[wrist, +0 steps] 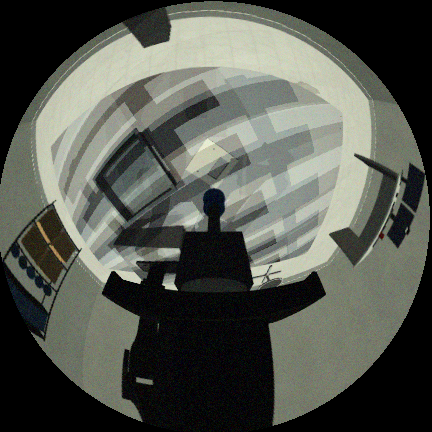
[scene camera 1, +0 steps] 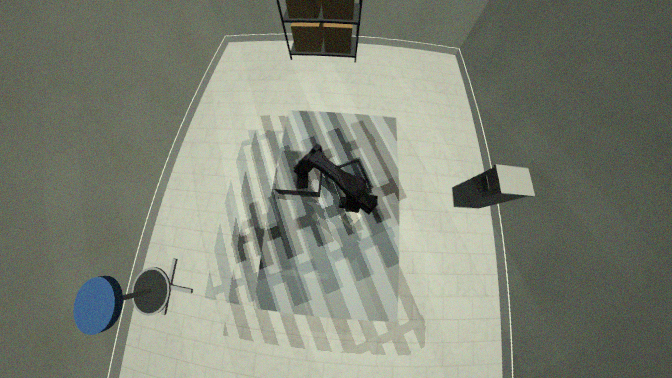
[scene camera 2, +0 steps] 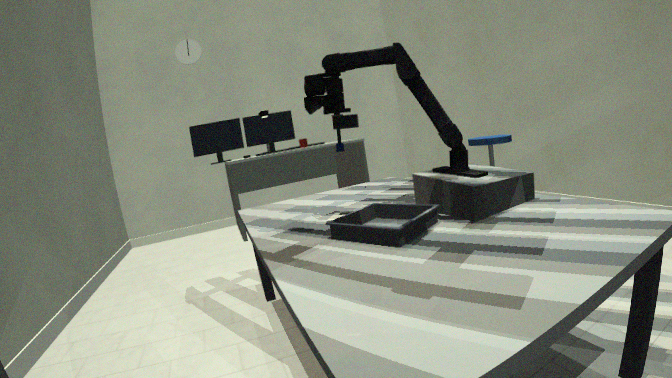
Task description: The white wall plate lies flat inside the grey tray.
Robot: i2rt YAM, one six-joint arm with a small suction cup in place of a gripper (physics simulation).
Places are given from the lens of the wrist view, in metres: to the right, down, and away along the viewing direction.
my suction cup [wrist: 213, 194]: 0.00, -0.03, 0.15
grey tray [wrist: 132, 178]: -0.27, -0.13, 0.35
white wall plate [wrist: 205, 157]: -0.02, -0.17, 0.34
The marked spots on the grey tray and my suction cup are 0.36 m apart.
